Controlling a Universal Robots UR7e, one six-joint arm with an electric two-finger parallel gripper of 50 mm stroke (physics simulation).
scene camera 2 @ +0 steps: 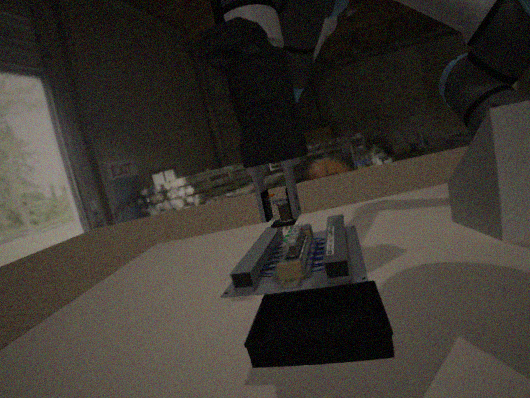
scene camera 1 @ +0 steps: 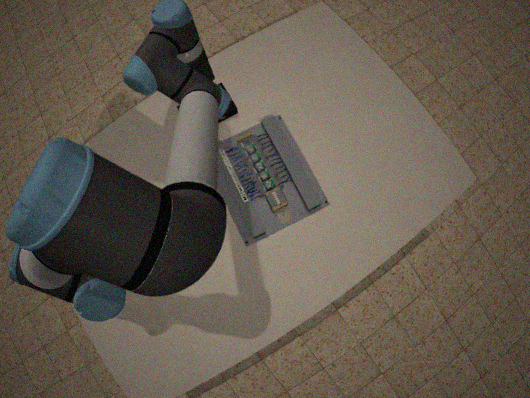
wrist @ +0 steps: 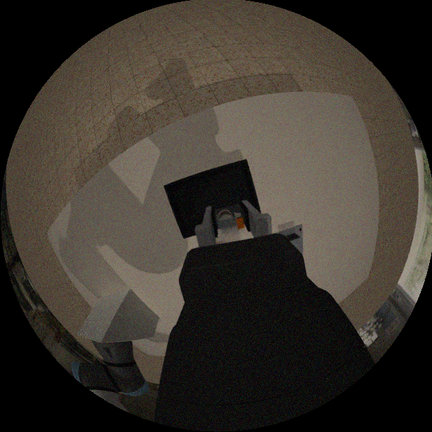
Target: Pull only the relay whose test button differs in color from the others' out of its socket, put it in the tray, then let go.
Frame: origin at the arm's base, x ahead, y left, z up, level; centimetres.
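Seen in the pictures: gripper, between the fingertips: (scene camera 2: 281, 218); arm's base, origin of its link: (scene camera 2: 518, 139).
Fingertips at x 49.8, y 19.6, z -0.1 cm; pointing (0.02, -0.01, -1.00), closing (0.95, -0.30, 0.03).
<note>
Offsets run from my fingertips to a thing's top centre. "pt": to the spot under its first point.
My gripper (scene camera 2: 282, 216) (wrist: 227, 212) is shut on a clear-cased relay {dx -0.2, dy -0.4, dz +2.9 cm} (scene camera 2: 284, 208) (wrist: 225, 220). Its orange test button (wrist: 240, 223) shows in the wrist view. The relay hangs in the air, clear of the sockets. In the wrist view it overlaps the near part of the black tray {pt dx -1.8, dy -1.2, dz -15.9 cm} (scene camera 2: 320, 325) (wrist: 175, 200); its exact height over the tray is hard to tell. A corner of the tray {pt dx +3.4, dy -6.4, dz -14.0 cm} (scene camera 1: 231, 112) shows beside the arm in scene camera 1, where the arm hides the gripper. Relays with green buttons {dx -2.7, dy -32.2, dz -9.2 cm} (scene camera 1: 270, 183) stand in the socket row.
The grey board (scene camera 1: 265, 227) (scene camera 2: 357, 255) (wrist: 299, 240) carries the sockets, blue wires and two ducts, one with a white label strip {pt dx -8.5, dy -23.8, dz -11.8 cm} (scene camera 1: 234, 175). It lies beside the tray. A grey block (scene camera 2: 512, 165) (wrist: 122, 317) stands by the robot's base.
</note>
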